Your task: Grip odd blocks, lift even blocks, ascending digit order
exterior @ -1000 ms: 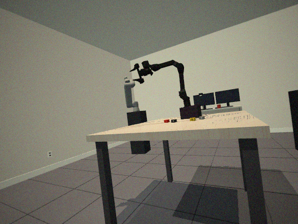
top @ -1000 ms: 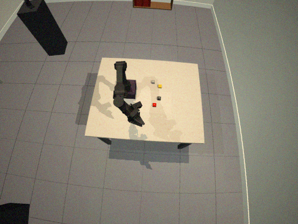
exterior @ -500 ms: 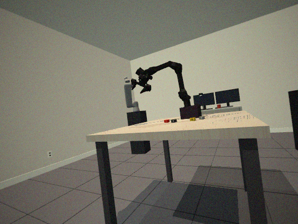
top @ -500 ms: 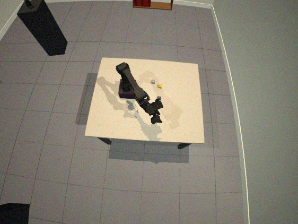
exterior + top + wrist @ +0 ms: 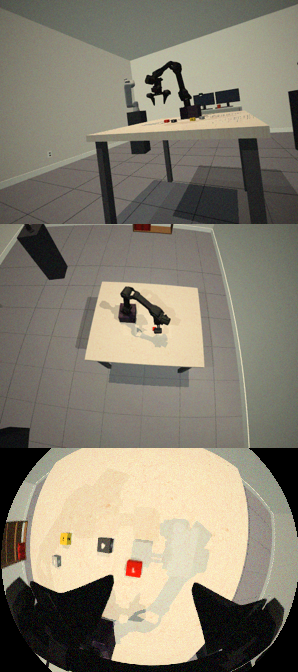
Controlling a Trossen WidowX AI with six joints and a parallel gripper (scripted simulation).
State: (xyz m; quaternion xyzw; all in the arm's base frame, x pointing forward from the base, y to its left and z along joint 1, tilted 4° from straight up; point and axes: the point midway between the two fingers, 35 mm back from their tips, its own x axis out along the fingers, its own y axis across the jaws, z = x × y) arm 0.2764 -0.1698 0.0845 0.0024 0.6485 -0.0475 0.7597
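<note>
Right now the grey block is 20 mm behind my gripper tip, 300 mm to the left of it and 130 mm below it. Round my gripper tip: red block: 20 mm behind, 40 mm to the left, 130 mm below; yellow block: 50 mm ahead, 240 mm to the left, 130 mm below; black block: 30 mm ahead, 110 mm to the left, 130 mm below.
</note>
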